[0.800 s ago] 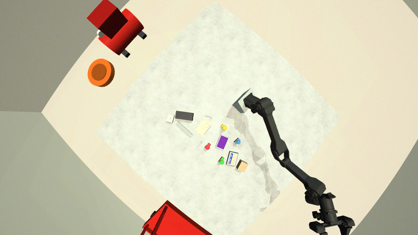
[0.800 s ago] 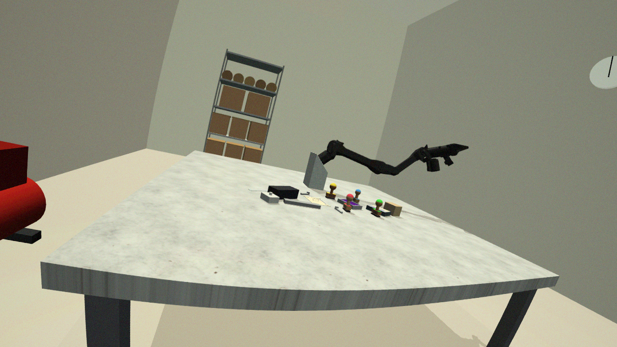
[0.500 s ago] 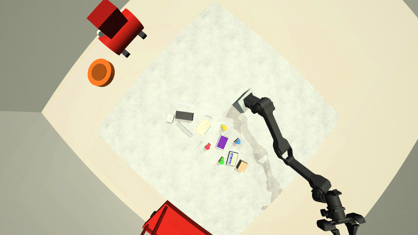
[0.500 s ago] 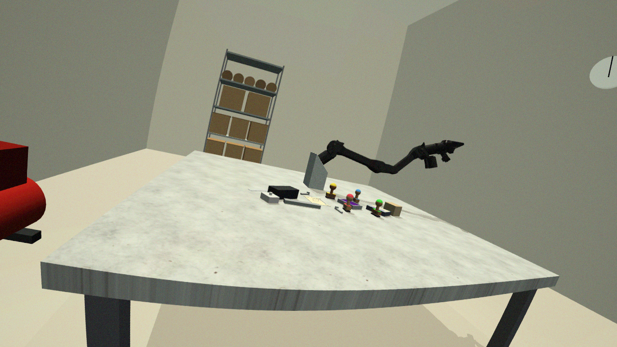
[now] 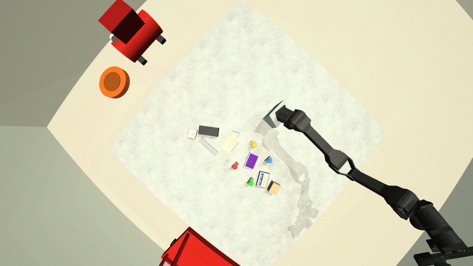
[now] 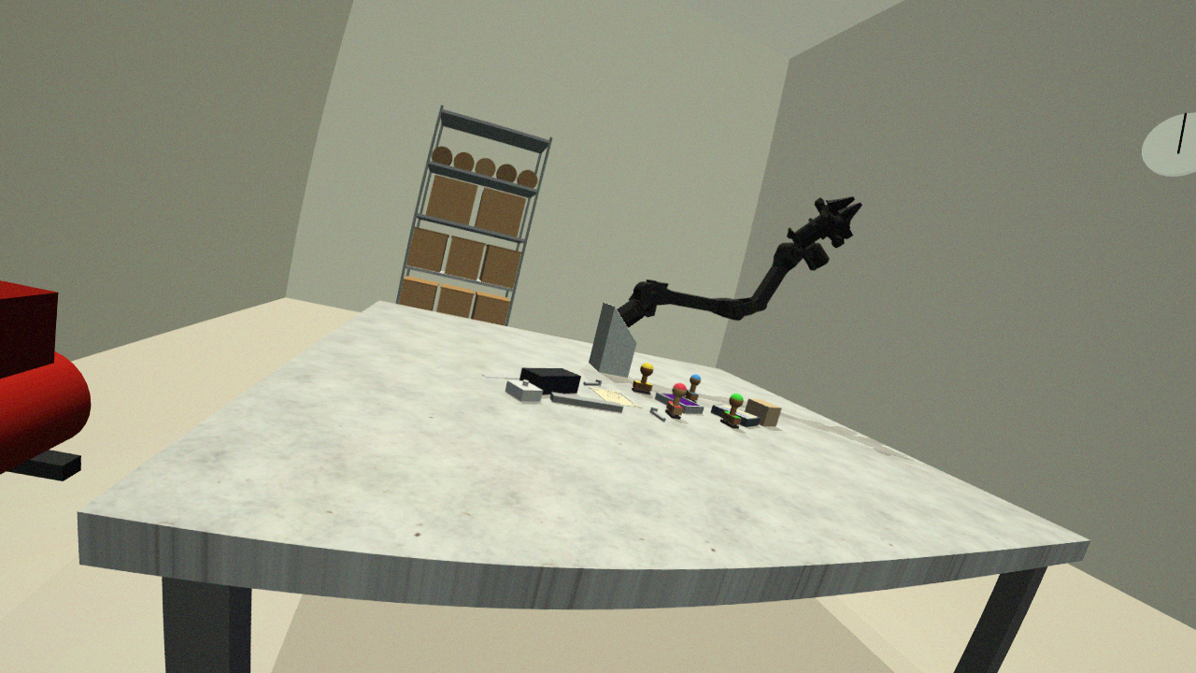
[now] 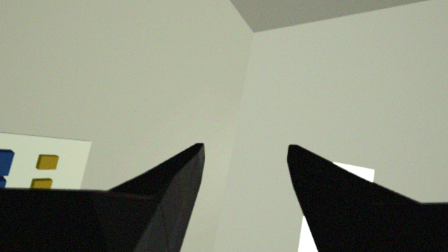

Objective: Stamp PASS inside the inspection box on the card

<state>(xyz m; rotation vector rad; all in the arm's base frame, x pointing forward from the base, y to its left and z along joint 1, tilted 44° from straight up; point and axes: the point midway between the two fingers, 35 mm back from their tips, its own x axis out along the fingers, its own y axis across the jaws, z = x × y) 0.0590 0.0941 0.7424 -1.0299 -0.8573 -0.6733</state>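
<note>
Right now the green-knobbed stamp is 32 cm ahead of my gripper tip, 40 cm to the right of it and 61 cm below it. The rest, counted from my gripper tip: cardboard box: 24 cm ahead, 28 cm to the right, 61 cm below; blue-knobbed stamp: 17 cm ahead, 43 cm to the right, 61 cm below; purple ink pad: 24 cm ahead, 48 cm to the right, 63 cm below.
</note>
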